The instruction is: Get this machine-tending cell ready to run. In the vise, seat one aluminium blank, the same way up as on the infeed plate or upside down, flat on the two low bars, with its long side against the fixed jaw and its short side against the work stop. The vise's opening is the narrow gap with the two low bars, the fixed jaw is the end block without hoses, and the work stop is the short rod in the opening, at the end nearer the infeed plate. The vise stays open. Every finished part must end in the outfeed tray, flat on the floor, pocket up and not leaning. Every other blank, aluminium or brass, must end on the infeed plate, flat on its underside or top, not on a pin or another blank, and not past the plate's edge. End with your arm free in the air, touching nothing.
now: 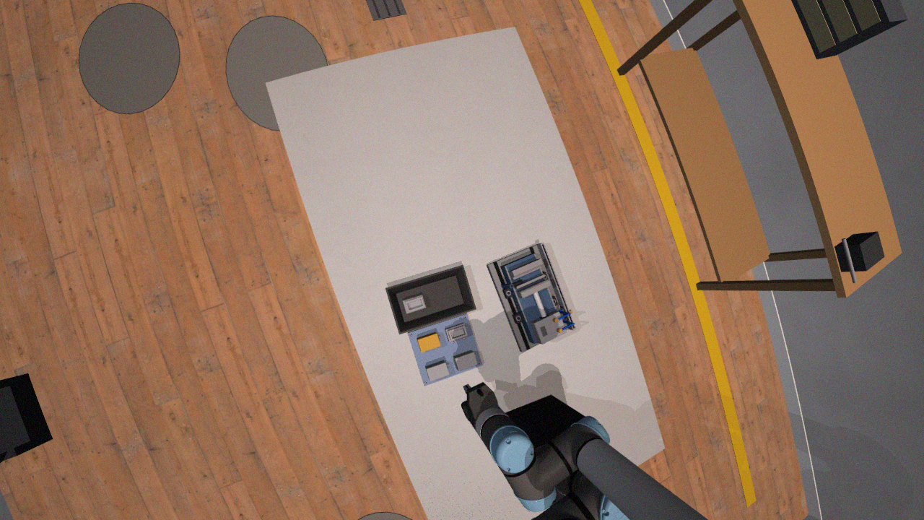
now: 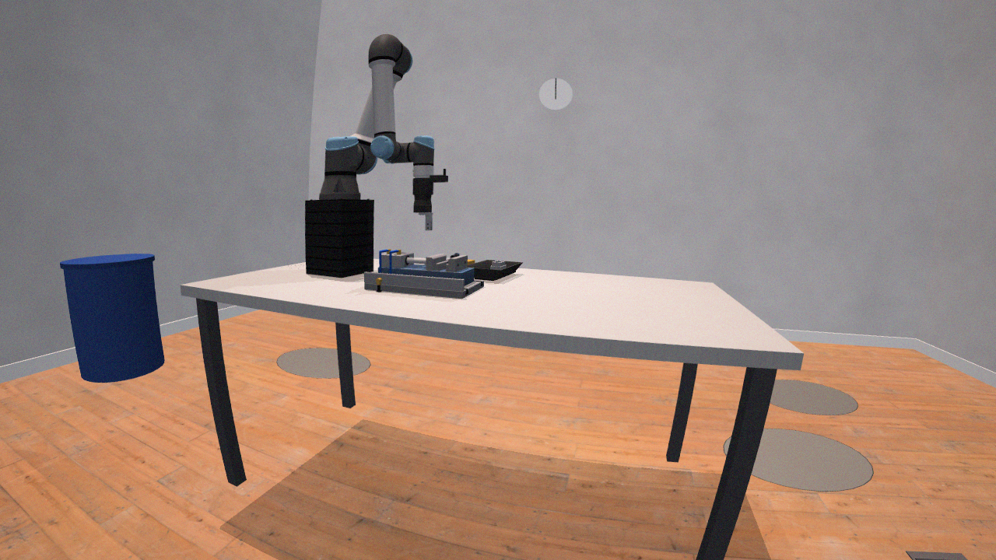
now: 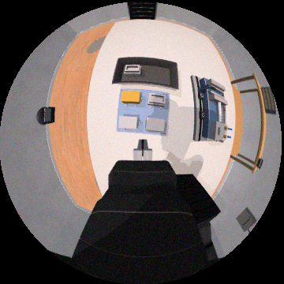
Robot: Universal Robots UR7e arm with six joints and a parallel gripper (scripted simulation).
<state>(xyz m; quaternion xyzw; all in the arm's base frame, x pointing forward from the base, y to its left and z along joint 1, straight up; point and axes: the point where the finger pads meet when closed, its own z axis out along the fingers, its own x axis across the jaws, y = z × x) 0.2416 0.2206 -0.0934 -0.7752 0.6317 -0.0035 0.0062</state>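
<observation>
The brass blank lies 140 mm below my hand, 120 mm ahead of it and 70 mm to the left of it. The rest, counted from my hand: vise 280 mm to the right, 190 mm ahead, 130 mm below.
</observation>
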